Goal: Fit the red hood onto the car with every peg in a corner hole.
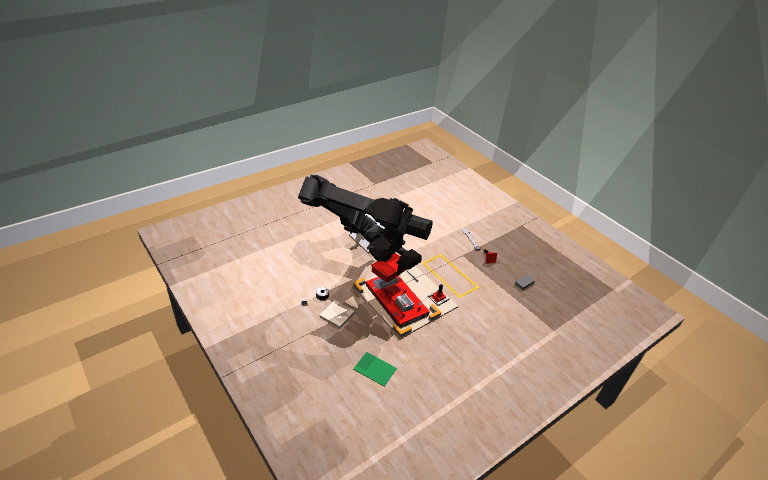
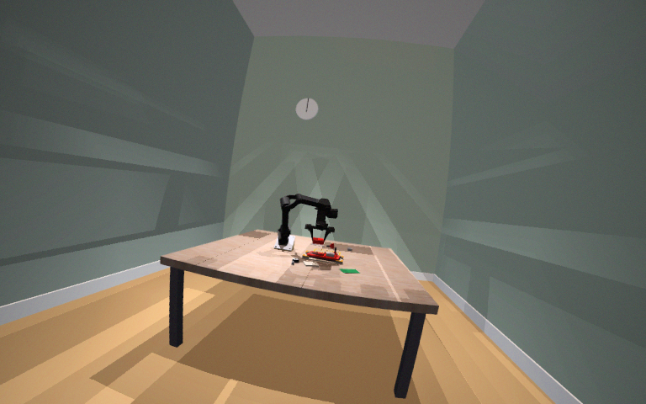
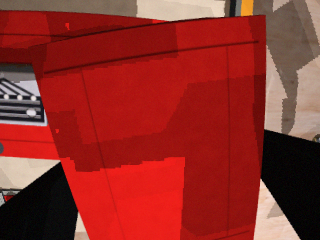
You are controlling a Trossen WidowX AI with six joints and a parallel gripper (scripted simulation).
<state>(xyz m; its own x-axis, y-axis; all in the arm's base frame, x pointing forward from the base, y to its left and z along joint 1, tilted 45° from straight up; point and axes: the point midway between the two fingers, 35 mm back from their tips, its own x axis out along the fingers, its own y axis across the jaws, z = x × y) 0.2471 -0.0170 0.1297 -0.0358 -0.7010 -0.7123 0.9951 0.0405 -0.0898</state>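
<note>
Now: the engine block 90 mm ahead of my gripper tip and 80 mm below it. Also, from my gripper tip: red hood: 10 mm above; jig bracket: 60 mm ahead, 20 mm to the left, 90 mm below; red joystick-like piece: 120 mm ahead, 110 mm to the left, 70 mm below.
</note>
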